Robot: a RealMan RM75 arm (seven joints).
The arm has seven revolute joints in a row. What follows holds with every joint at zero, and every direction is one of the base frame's. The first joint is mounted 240.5 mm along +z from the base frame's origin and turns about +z. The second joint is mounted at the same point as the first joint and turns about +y. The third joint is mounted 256 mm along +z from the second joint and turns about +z. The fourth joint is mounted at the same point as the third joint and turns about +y. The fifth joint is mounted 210 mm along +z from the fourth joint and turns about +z. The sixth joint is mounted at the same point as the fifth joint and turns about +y. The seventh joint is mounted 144 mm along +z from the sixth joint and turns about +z. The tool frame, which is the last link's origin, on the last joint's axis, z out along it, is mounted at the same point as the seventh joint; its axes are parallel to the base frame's.
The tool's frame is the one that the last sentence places.
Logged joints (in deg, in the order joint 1, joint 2, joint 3, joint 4, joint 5, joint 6, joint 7), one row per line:
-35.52 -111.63 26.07 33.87 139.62 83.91 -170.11
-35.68 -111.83 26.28 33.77 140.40 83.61 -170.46
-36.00 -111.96 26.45 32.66 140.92 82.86 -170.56
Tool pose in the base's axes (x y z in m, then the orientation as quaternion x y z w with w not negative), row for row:
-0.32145 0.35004 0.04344 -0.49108 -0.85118 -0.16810 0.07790
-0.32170 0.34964 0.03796 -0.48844 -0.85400 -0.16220 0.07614
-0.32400 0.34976 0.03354 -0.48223 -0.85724 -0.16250 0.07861
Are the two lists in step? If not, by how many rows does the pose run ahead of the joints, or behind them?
The pose runs 1 row ahead of the joints: the pose in row i belongs to the joints in row i + 1.
